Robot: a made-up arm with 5 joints.
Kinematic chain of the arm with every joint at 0, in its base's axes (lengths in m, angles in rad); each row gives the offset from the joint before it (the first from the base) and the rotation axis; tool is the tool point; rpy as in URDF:
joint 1: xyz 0 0 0.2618 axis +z
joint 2: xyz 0 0 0 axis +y
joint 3: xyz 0.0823 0 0.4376 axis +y
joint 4: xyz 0.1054 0 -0.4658 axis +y
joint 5: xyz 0.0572 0 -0.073 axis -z
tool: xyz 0 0 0 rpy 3.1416 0 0
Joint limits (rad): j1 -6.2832..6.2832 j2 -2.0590..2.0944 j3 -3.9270..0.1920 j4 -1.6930..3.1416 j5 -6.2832..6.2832
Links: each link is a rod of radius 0.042 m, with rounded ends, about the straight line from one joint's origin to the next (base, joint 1, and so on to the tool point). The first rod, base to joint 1, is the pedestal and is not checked.
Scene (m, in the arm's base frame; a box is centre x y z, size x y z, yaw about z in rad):
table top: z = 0
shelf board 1: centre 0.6 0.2 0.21 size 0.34 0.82 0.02 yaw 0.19
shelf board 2: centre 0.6 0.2 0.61 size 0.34 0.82 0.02 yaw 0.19
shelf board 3: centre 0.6 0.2 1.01 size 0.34 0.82 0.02 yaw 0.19
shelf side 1: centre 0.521 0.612 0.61 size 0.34 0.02 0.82 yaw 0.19
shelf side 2: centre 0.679 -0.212 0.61 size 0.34 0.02 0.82 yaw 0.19
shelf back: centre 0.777 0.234 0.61 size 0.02 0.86 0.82 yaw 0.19
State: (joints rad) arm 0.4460 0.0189 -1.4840 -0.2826 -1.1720
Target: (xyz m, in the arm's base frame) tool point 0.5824 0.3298 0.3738
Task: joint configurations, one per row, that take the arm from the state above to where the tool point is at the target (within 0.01 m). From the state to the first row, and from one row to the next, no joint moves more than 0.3 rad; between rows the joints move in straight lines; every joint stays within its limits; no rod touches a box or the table.
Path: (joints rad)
1: 0.5444 -0.2720 -1.2101 -0.3168 -1.1720
2: 0.6427 -0.5628 -0.9361 -0.3510 -1.1720
3: 0.6831 -0.4715 -0.7248 -0.3289 -1.1720
4: 0.7235 -0.3802 -0.5134 -0.3068 -1.1720
5: 0.7638 -0.2889 -0.3021 -0.2847 -1.1720
6: 0.6810 -0.1018 -0.5243 -0.2683 -1.1720
7: 0.5981 0.0852 -0.7464 -0.2519 -1.1720
8: 0.5153 0.2722 -0.9686 -0.2354 -1.1720

